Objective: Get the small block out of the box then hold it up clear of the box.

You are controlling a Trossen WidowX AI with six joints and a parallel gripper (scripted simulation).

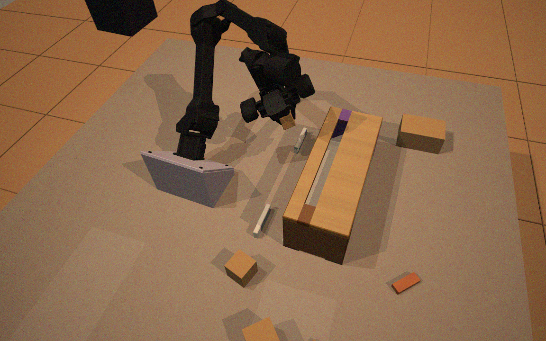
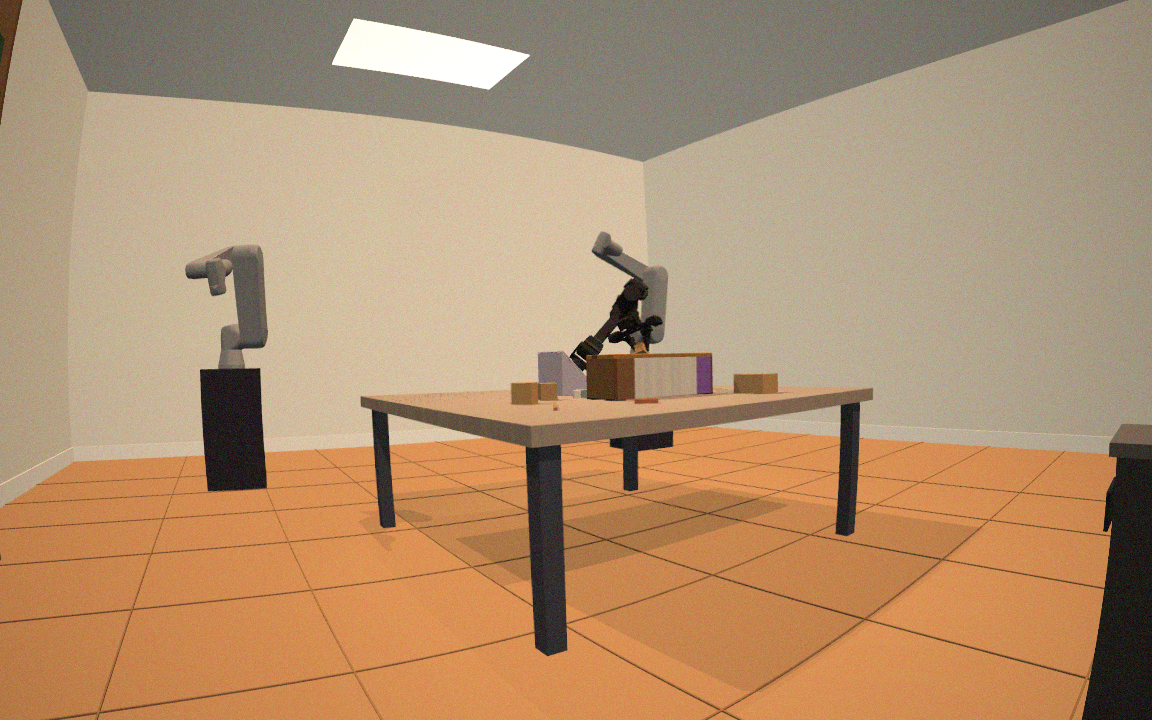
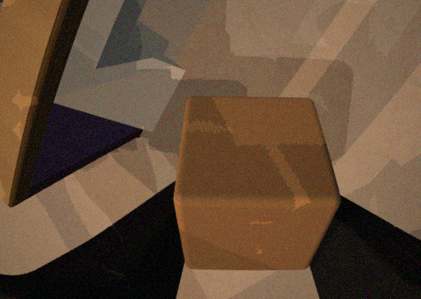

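Right now the orange block is 10 mm to the right of my gripper tip and 10 mm above it. The rest, counted from my gripper tip: long wooden box 120 mm ahead, 80 mm to the right, 70 mm below; flat orange piece 380 mm ahead, 270 mm to the right, 130 mm below.
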